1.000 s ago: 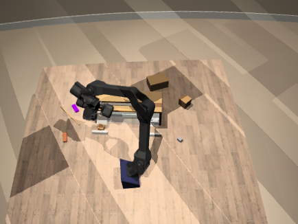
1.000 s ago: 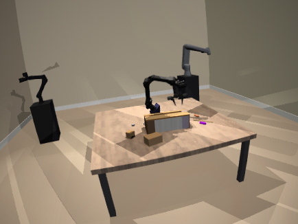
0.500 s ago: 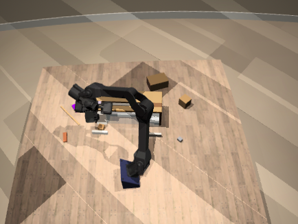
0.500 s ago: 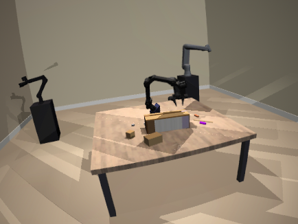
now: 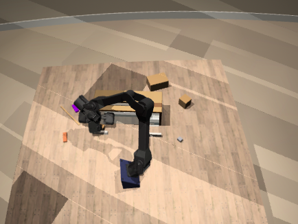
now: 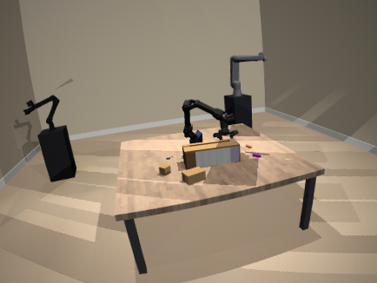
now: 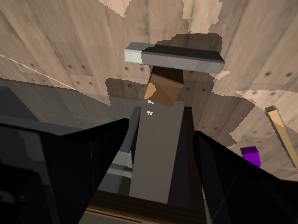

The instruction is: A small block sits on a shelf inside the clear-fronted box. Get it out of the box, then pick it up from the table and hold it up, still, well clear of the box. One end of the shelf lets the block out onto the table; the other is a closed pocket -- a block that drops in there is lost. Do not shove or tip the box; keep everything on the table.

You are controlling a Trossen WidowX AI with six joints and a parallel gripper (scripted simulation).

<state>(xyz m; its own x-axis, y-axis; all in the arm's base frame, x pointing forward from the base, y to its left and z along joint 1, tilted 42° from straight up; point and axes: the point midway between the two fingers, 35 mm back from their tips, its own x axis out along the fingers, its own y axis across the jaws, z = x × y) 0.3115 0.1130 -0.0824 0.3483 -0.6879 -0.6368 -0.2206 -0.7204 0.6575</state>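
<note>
The small tan block lies 1 cm behind my gripper tip and 5 cm below it. Round my gripper tip: thin wooden stick 12 cm ahead, 19 cm to the left, 7 cm below; then orange piece 4 cm behind, 21 cm to the left, 6 cm below; then box 3 cm ahead, 16 cm to the right, 1 cm below.
</note>
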